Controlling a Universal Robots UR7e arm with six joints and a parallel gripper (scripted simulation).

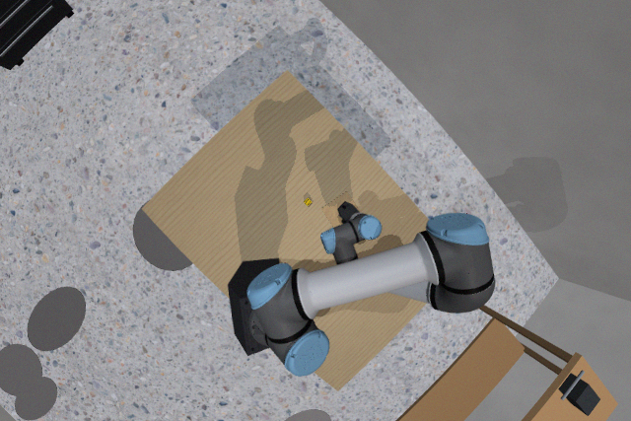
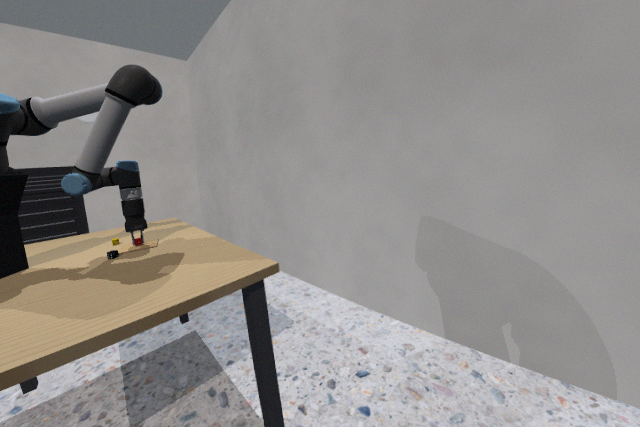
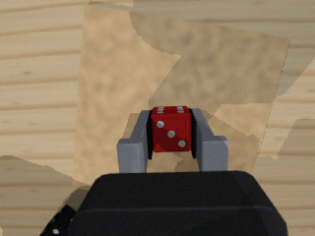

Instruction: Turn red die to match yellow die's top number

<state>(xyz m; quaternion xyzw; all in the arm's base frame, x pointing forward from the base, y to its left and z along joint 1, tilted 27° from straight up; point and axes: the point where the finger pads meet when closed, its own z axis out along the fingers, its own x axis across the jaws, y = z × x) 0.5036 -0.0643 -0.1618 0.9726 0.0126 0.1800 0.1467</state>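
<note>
The red die is 10 mm below my hand. The rest, counted from my hand: black die: 90 mm to the right, 90 mm behind, 20 mm below; then tan mat: 30 mm below; then yellow die: 150 mm to the left, 70 mm behind, 20 mm below.
</note>
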